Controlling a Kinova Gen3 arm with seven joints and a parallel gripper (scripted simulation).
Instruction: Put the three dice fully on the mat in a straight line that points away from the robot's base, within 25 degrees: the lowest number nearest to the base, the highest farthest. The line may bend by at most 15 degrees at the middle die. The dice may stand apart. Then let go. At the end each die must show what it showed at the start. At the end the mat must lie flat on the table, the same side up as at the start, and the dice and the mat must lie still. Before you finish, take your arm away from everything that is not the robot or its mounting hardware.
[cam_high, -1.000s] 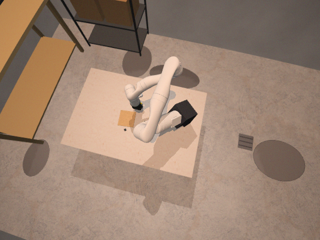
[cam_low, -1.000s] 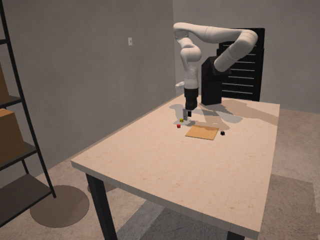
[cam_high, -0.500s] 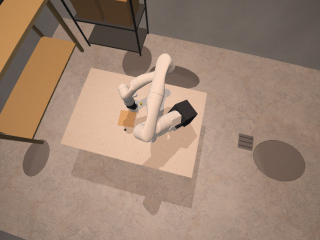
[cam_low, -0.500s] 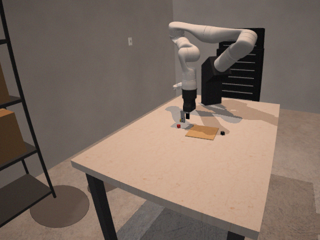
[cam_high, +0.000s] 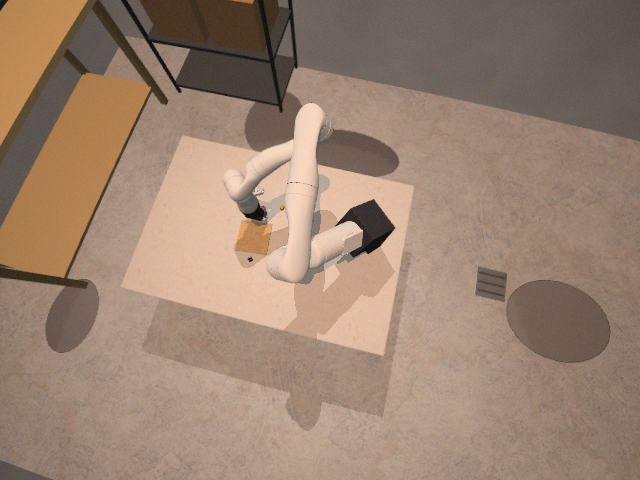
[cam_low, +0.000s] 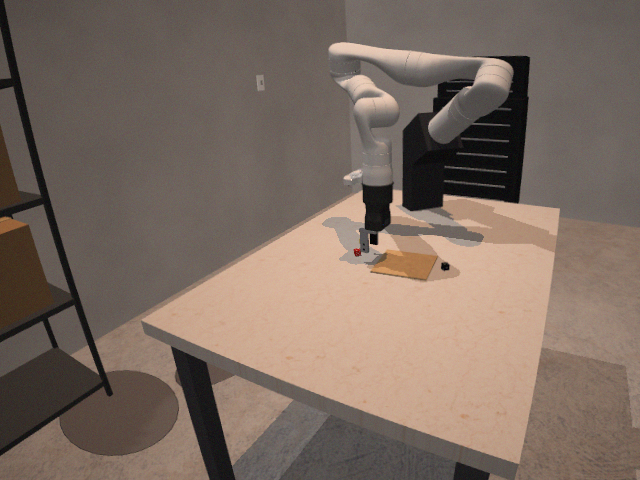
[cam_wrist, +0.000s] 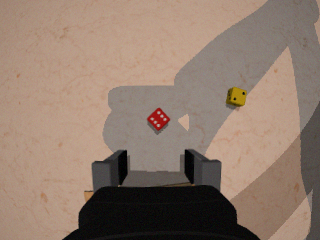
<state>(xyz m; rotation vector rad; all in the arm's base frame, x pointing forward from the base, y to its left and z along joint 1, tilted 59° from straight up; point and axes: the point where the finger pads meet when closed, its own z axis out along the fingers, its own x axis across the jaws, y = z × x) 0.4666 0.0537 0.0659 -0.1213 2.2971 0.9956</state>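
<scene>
Right now the red die is 1 cm ahead of my hand, 4 cm to the right of it and 4 cm below it. Also, from my hand: tan mat (4 cm behind, 9 cm to the left, 4 cm below); black die (9 cm behind, 18 cm to the left, 4 cm below); yellow die (6 cm behind, 9 cm to the right, 4 cm below).
</scene>
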